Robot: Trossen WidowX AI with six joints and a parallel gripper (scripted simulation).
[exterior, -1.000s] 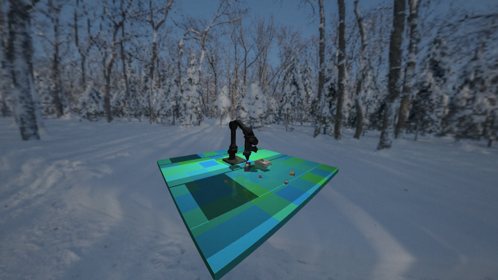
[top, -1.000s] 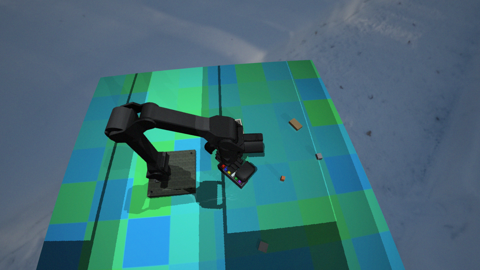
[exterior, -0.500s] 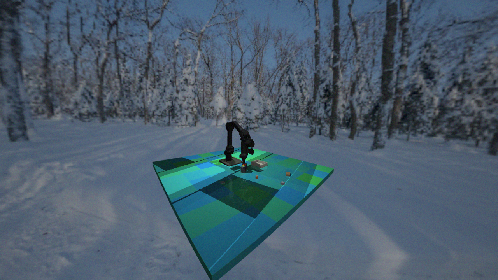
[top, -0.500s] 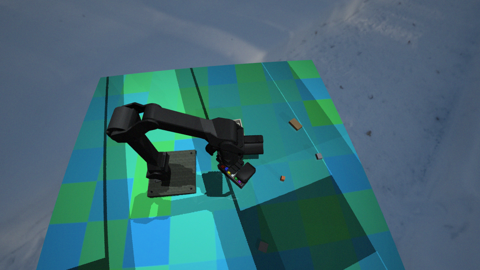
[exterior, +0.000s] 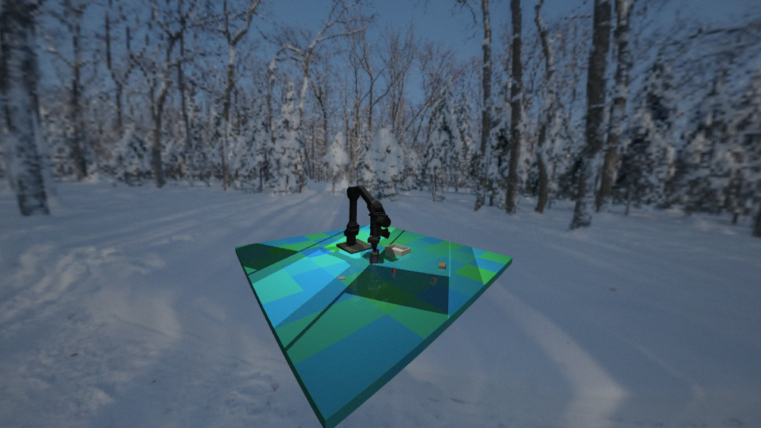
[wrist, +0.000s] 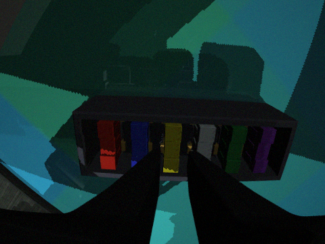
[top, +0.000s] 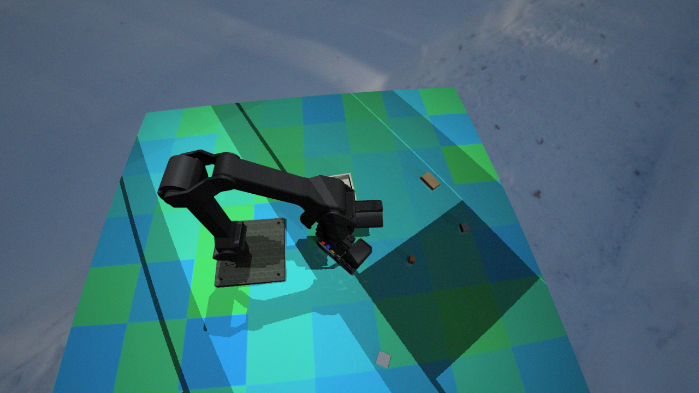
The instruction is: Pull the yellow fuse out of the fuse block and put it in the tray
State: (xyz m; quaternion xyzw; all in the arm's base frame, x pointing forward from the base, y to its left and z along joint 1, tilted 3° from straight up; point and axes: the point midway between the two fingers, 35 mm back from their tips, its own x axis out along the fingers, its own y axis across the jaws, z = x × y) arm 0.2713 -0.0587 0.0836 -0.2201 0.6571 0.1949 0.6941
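Now: gripper tip 30 mm above the yellow fuse. The rest, counted from my gripper tip: tray (190 mm to the left, 50 mm below, 30 mm ahead); then brown block (350 mm ahead, 160 mm to the left, 40 mm below); then orange cube (190 mm ahead, 80 mm to the right, 40 mm below).
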